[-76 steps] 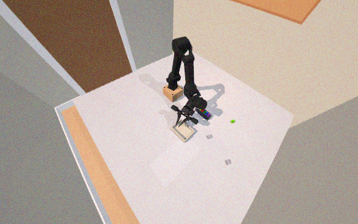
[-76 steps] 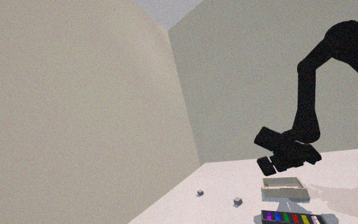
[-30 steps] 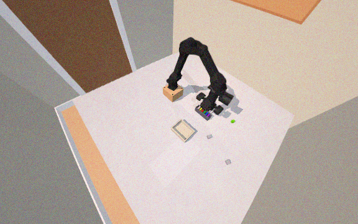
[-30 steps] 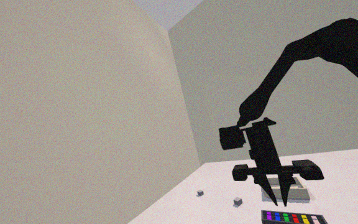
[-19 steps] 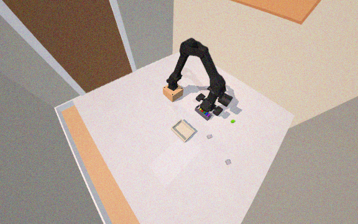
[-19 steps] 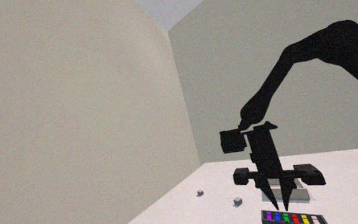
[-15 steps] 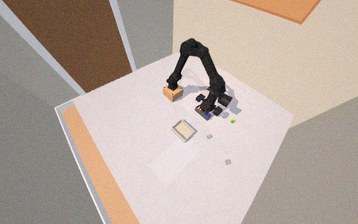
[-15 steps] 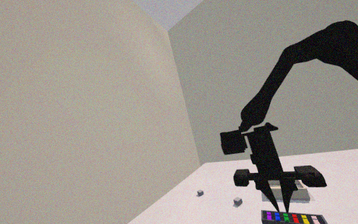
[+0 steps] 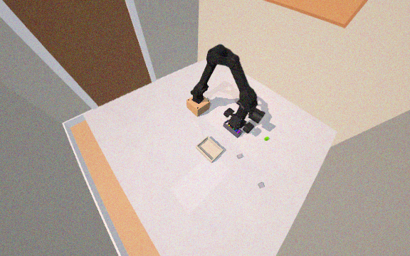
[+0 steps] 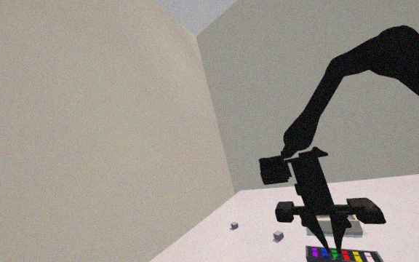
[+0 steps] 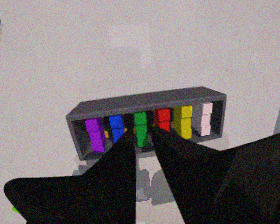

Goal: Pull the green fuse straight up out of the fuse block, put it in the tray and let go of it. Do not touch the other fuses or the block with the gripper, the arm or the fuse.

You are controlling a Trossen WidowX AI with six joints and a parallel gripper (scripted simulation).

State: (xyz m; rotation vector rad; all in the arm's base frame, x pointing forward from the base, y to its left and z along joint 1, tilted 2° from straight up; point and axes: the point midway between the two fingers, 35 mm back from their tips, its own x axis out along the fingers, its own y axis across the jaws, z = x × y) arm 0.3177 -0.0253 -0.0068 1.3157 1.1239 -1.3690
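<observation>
My gripper tip is now 20 mm above the green fuse. Round my gripper tip: tray 50 mm behind, 210 mm to the right, 40 mm below.
</observation>
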